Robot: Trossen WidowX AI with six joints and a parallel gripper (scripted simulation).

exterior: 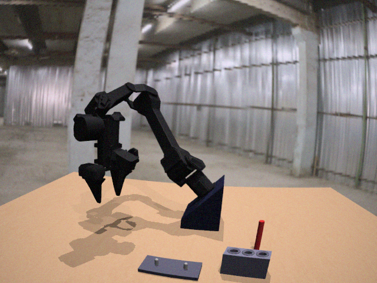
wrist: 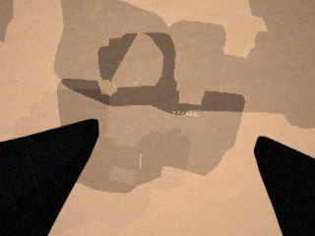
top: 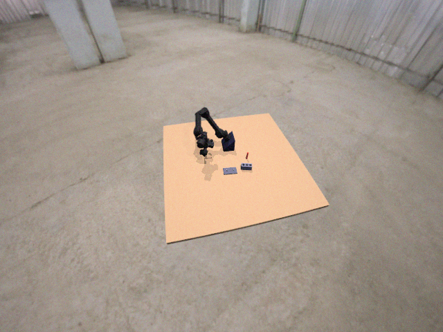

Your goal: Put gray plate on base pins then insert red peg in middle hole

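Now: the gray plate 350 mm to the left of my gripper tip, 170 mm ahead of it and 40 mm below it. From my gripper tip the other things lie so: red peg (390 mm to the left, 60 mm ahead, 40 mm below); base (200 mm to the left, 180 mm ahead, 70 mm below).
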